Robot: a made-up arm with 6 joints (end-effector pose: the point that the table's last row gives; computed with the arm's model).
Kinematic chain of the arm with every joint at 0, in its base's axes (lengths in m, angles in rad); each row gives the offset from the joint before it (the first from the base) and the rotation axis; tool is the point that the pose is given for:
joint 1: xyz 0 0 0.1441 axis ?
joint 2: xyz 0 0.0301 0 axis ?
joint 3: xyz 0 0 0.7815 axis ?
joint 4: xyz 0 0 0.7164 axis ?
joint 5: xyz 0 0 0 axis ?
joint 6: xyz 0 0 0.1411 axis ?
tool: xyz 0 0 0
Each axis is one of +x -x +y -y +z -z.
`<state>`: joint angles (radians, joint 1 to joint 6).
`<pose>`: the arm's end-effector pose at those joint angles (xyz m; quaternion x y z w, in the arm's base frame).
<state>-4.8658 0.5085 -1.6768 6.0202 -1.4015 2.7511</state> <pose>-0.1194 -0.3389 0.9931 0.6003 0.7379 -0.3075 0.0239</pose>
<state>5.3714 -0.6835 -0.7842 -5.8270 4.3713 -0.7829</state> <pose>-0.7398 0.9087 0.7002 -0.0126 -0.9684 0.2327 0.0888</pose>
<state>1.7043 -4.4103 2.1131 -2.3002 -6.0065 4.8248</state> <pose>-0.0181 0.1248 -0.6736 0.3366 0.8799 -0.2271 0.2468</pose>
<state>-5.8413 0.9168 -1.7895 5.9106 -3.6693 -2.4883</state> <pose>0.1856 0.0925 1.0523 -0.7280 0.2607 -0.5241 0.3568</pose>
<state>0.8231 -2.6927 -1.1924 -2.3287 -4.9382 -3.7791</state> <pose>0.2121 0.1261 -1.0466 -0.0266 0.5958 -0.0430 0.8015</pose>
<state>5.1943 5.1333 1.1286 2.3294 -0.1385 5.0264</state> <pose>-0.3187 0.6437 1.3197 0.0563 -0.0269 -0.0076 0.9980</pose>
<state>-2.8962 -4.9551 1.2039 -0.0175 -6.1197 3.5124</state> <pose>-1.1856 -0.3275 -0.3827 -0.0530 -0.9738 0.0639 0.2118</pose>
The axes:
joint 1: +z
joint 2: +y
joint 3: +y
joint 4: +z
joint 5: +y
joint 6: +z

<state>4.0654 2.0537 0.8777 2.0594 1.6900 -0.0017</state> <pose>-0.4212 -0.8128 -0.8893 0.5629 -0.2763 0.6212 0.4700</pose>
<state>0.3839 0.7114 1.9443 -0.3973 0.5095 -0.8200</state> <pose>0.7833 0.3202 -0.0360 0.6980 -0.7098 0.0895 0.0317</pose>
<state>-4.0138 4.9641 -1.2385 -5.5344 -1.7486 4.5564</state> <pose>0.7267 -0.7651 -0.2942 -0.7671 -0.1912 -0.1867 0.5832</pose>
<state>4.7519 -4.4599 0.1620 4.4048 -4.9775 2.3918</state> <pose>-0.0418 -1.4657 -0.3168 0.6469 0.0245 -0.7100 0.2773</pose>
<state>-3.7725 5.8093 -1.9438 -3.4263 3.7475 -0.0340</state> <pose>0.6513 -0.4851 0.4407 -0.1008 -0.0301 -0.2170 0.9705</pose>
